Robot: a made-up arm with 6 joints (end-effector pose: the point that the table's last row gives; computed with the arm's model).
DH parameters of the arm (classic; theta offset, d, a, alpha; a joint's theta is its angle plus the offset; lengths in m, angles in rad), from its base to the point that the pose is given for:
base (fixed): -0.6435 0 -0.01 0
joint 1: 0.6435 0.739 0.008 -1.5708
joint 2: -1.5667 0 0.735 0
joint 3: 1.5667 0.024 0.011 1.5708
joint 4: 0 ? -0.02 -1.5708
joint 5: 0 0.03 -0.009 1.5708
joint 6: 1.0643 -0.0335 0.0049 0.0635
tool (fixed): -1.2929 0.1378 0 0
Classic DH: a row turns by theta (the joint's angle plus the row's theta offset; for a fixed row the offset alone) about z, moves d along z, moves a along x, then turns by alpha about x.
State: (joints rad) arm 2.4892 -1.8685 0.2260 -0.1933 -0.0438 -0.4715
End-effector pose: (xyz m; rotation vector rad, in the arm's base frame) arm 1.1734 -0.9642 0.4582 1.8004 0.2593 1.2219
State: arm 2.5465 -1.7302 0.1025 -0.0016 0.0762 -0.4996
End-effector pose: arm 1.2492 -0.9045 0.5766 1.7080 0.1632 1.4552
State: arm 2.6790 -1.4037 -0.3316 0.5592 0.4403 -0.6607
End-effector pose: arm 1.3392 -0.7291 0.7469 1.5356 -0.2519 1.7839
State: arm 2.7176 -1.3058 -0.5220 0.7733 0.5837 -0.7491
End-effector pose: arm 1.3299 -0.6700 0.7462 1.5256 -0.4432 1.7398
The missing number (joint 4, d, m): 0.731
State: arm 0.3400 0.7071 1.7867 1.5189 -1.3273 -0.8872
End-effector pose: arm 0.9258 0.2342 0.7055 0.5848 1.8312 -1.0904
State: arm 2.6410 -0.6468 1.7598 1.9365 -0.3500 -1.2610
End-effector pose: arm -0.2650 0.1928 1.6804 -1.3903 1.1660 2.3160
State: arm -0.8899 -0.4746 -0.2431 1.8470 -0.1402 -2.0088
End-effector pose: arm -0.5768 0.6643 2.0236 0.0049 -0.6893 -1.1682
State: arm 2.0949 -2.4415 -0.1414 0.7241 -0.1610 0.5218
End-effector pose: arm 0.4081 -0.7652 -0.5492 -1.5610 2.5580 -0.7425
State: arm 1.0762 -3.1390 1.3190 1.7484 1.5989 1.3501
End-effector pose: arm -0.4274 -0.5614 -0.2189 -1.9630 -0.0946 1.2611
